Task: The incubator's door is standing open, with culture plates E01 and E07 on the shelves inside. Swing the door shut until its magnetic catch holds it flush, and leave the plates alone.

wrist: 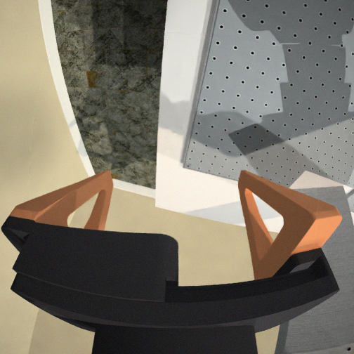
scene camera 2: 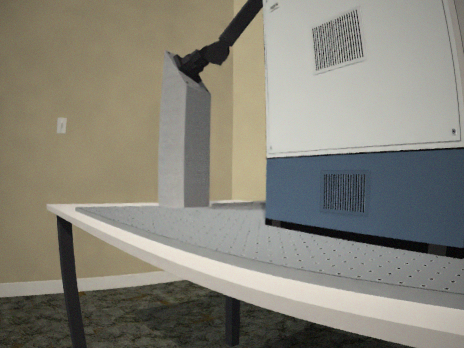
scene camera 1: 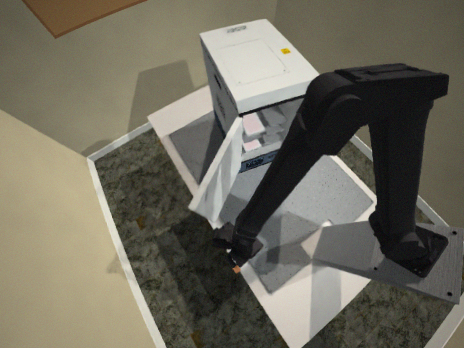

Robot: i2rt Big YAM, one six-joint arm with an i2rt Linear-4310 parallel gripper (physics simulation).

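Places are measured from the arm's base along level axes (x right, y ahead, z up), in millimetres.
Where they show: gripper, fingertip midpoint: (scene camera 1: 244, 257); arm's base, origin of the base link: (scene camera 2: 185, 69) (scene camera 1: 417, 250).
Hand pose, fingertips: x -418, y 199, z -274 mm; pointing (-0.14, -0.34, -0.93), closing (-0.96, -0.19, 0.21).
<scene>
Each offset is from my fingertips to the top centre of the thing. "spot": to the spot under its first point. Level surfaces: height alone.
The white incubator (scene camera 1: 260, 65) (scene camera 2: 390, 115) stands on the table, seen from behind its front in scene camera 2. Its door @[spot: dy +274, dx +61, dz +243 mm] (scene camera 1: 220, 175) stands wide open in scene camera 1, swung out toward the table's edge; it does not show in the wrist view. Two pink-topped culture plates, an upper one @[dy +480, dx +315, dz +135 mm] (scene camera 1: 253, 123) and a lower one @[dy +480, dx +315, dz -7 mm] (scene camera 1: 252, 145), lie on the shelves inside; their labels are unreadable. My gripper (scene camera 1: 235, 265) (wrist: 175, 176) is open and empty, with orange fingers spread. It is near the door's free lower corner; whether they touch is unclear.
The arm reaches across in front of the incubator's opening from its grey pedestal (scene camera 1: 345, 250) (scene camera 2: 182, 150). A perforated grey board @[dz -198 mm] (scene camera 1: 335, 185) (wrist: 245, 85) covers much of the white table @[dz -212 mm] (scene camera 1: 292, 320) (scene camera 2: 250, 281) (wrist: 182, 60). Dark patterned floor lies beyond the table's edge.
</scene>
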